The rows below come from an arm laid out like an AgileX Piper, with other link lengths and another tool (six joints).
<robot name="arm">
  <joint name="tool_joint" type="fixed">
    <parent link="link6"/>
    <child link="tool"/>
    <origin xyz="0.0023 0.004 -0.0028" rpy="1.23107 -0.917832 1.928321"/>
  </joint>
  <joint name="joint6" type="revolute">
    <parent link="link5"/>
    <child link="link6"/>
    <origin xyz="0.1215 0 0.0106" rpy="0 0 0"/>
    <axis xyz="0.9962 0 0.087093"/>
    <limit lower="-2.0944" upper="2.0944"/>
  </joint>
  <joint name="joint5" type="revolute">
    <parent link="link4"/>
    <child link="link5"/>
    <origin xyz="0 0 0" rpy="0 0 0"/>
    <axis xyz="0 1 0"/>
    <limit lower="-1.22" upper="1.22"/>
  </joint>
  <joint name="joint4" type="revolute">
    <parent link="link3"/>
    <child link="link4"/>
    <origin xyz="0.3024 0 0.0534" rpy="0 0 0"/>
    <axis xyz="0.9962 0 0.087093"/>
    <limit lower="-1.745" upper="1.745"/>
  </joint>
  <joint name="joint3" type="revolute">
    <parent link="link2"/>
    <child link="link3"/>
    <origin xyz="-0.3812 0 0.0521" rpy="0 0 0"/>
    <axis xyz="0 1 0"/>
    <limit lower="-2.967" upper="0"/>
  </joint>
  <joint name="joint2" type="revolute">
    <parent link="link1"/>
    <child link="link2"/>
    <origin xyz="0 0 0" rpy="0 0 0"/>
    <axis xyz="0 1 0"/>
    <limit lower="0" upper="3.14"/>
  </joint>
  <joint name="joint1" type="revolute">
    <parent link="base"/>
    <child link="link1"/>
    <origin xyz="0 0 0.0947" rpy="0 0 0"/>
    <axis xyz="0 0 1"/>
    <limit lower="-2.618" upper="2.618"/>
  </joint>
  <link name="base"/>
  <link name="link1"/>
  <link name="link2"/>
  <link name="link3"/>
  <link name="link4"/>
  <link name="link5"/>
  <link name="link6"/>
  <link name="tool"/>
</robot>
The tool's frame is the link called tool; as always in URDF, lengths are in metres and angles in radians.
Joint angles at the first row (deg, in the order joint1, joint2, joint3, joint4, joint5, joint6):
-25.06, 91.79, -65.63, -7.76, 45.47, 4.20
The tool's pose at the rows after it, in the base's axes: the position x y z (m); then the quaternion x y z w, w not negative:
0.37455 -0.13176 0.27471 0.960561 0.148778 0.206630 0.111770
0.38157 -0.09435 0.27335 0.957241 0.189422 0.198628 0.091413
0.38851 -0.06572 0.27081 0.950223 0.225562 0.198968 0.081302
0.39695 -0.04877 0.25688 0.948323 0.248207 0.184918 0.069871
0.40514 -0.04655 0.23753 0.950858 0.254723 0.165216 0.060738
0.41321 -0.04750 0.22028 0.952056 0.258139 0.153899 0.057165
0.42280 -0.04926 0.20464 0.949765 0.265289 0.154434 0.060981
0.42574 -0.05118 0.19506 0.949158 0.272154 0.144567 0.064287
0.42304 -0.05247 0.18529 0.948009 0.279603 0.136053 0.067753
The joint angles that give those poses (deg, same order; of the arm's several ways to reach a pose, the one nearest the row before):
-18.26, 91.30, -65.63, -7.19, 49.04, 4.16
-12.90, 91.30, -65.63, -6.44, 50.95, 4.13
-8.66, 91.66, -65.63, -6.21, 51.01, 3.92
-6.12, 93.67, -65.63, -6.07, 51.01, 3.76
-5.72, 96.43, -65.63, -5.93, 50.75, 3.44
-5.72, 98.90, -65.63, -6.11, 49.64, 3.29
-5.72, 101.13, -65.56, -6.82, 47.09, 3.10
-5.72, 102.42, -65.52, -7.87, 46.67, 3.06
-5.72, 102.95, -64.29, -8.99, 45.67, 3.05

